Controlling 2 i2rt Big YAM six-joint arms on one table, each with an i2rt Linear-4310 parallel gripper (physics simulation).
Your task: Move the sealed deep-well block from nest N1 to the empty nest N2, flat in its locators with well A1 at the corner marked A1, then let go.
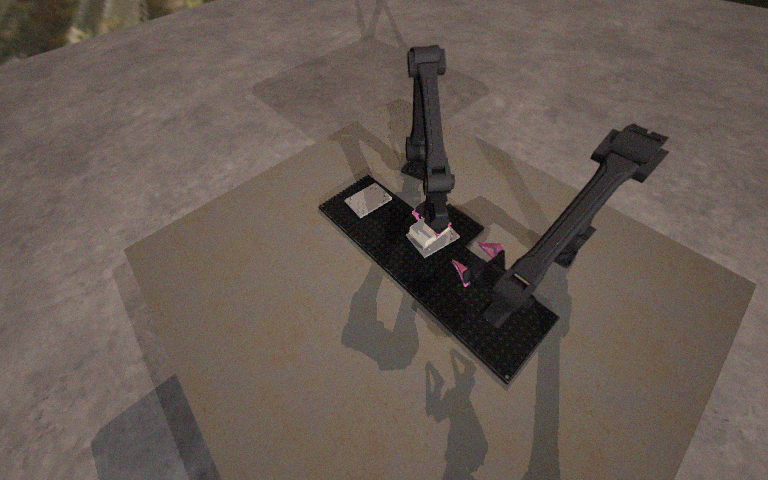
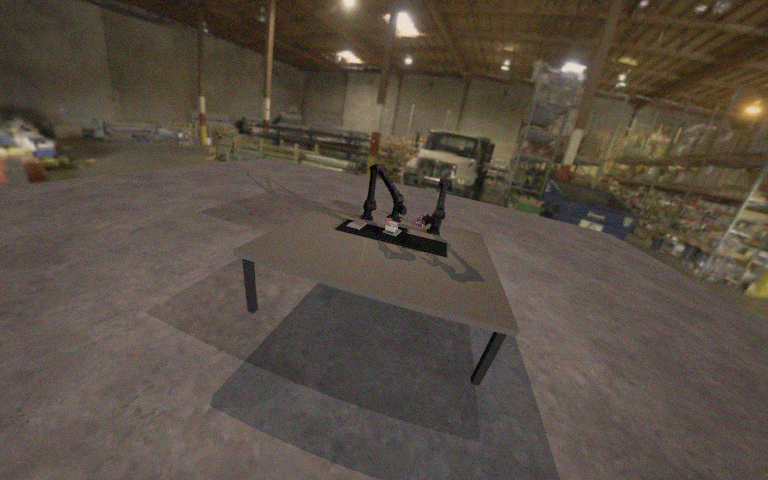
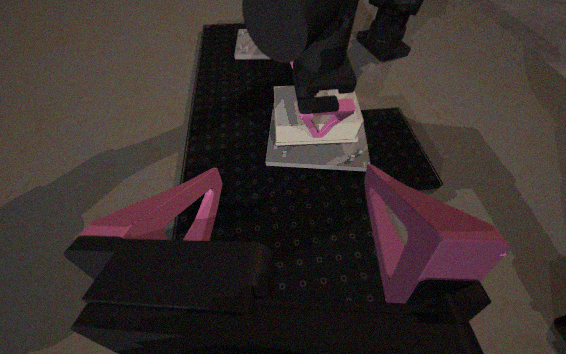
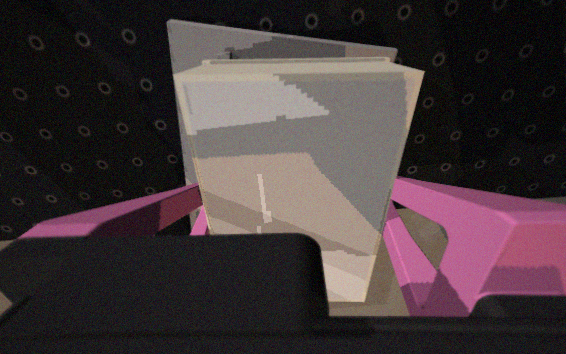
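Note:
The cream sealed deep-well block sits on or just over the grey nest plate N2 in the middle of the black breadboard. I cannot tell whether it is fully seated in the locators. My right gripper comes down from above and is shut on the block across its sides. The grey nest plate N1 is bare. My left gripper is open and empty, low over the breadboard near N2.
The breadboard lies on a brown table. The right arm's base stands just beyond the board. Two locator pins show on the near side of the N2 plate.

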